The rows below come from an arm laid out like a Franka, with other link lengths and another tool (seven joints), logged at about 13 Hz.
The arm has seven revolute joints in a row. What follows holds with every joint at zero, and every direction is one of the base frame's. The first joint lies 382.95 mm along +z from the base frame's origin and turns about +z. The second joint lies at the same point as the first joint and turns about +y. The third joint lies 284.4 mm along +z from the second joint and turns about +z. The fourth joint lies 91.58 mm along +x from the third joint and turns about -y. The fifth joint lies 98.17 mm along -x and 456.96 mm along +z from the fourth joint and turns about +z. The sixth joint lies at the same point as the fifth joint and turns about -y. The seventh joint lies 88 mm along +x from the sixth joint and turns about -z. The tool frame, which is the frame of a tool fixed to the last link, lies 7 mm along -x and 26 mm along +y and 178.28 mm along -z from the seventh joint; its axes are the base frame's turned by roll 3.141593, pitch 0.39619 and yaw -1.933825 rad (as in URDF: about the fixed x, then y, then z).
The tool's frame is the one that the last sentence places.
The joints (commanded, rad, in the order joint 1, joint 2, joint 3, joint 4, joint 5, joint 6, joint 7), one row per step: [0.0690, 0.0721, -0.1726, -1.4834, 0.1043, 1.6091, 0.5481]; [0.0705, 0.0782, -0.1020, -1.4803, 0.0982, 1.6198, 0.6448]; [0.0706, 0.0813, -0.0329, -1.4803, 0.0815, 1.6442, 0.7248]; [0.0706, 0.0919, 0.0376, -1.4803, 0.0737, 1.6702, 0.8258]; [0.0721, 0.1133, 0.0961, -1.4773, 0.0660, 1.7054, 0.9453]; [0.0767, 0.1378, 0.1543, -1.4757, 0.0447, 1.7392, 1.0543]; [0.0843, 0.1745, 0.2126, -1.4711, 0.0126, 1.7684, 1.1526]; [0.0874, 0.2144, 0.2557, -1.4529, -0.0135, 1.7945, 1.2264]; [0.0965, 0.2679, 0.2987, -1.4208, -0.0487, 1.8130, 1.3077]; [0.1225, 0.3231, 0.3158, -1.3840, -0.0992, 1.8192, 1.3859]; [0.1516, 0.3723, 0.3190, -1.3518, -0.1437, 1.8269, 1.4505]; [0.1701, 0.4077, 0.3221, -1.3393, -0.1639, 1.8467, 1.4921]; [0.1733, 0.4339, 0.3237, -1.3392, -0.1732, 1.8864, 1.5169]
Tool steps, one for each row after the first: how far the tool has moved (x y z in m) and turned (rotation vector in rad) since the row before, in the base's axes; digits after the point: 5 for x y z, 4 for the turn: [0.00575, 0.04531, -0.00167, 0.0041, 0.0015, -0.0253]; [0.00389, 0.04195, -0.00001, -0.0056, -0.0141, -0.0128]; [0.00315, 0.04459, -0.00422, 0.0080, -0.0069, -0.0321]; [0.00584, 0.03796, -0.00854, 0.0134, -0.0062, -0.0614]; [0.00325, 0.03815, -0.01174, 0.0029, -0.0037, -0.0474]; [0.00181, 0.03910, -0.01897, -0.0056, 0.0050, -0.0322]; [0.00453, 0.02734, -0.01339, 0.0020, -0.0037, -0.0276]; [0.00451, 0.02989, -0.01570, -0.0002, 0.0009, -0.0290]; [0.00500, 0.02237, -0.01742, -0.0211, 0.0010, -0.0328]; [0.00521, 0.01700, -0.01670, -0.0209, -0.0036, -0.0296]; [0.00324, 0.01397, -0.01662, -0.0026, -0.0016, -0.0178]; [0.00720, 0.00534, -0.01460, 0.0102, -0.0126, -0.0169]
